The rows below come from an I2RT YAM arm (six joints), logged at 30 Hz.
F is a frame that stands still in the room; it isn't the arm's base.
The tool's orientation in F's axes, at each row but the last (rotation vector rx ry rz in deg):
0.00 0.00 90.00
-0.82 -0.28 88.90
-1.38 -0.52 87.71
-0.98 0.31 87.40
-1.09 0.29 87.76
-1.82 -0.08 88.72
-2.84 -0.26 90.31
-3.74 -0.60 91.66
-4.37 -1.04 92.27
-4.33 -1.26 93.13
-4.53 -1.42 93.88
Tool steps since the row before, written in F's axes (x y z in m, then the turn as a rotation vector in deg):
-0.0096 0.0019 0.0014 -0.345 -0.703 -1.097
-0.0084 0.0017 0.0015 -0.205 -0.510 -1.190
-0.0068 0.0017 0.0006 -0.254 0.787 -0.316
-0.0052 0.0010 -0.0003 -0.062 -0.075 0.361
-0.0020 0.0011 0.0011 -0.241 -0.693 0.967
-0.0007 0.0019 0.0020 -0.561 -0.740 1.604
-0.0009 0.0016 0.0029 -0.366 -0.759 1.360
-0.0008 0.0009 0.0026 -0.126 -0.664 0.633
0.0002 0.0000 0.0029 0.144 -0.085 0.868
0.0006 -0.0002 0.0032 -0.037 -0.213 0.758
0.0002 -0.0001 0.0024 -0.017 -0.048 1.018
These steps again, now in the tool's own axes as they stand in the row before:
0.0019 0.0096 0.0014 -0.703 0.345 -1.097
0.0015 0.0084 0.0016 -0.507 0.210 -1.191
0.0014 0.0068 0.0008 0.779 0.292 -0.303
0.0008 0.0052 -0.0002 -0.083 0.056 0.360
0.0010 0.0020 0.0011 -0.717 0.205 0.958
0.0018 0.0007 0.0021 -0.783 0.510 1.601
0.0015 0.0008 0.0030 -0.796 0.324 1.350
0.0008 0.0006 0.0027 -0.682 0.116 0.615
-0.0001 -0.0004 0.0029 -0.123 -0.191 0.854
-0.0003 -0.0008 0.0031 -0.237 0.003 0.752
-0.0002 -0.0003 0.0024 -0.084 -0.045 1.015

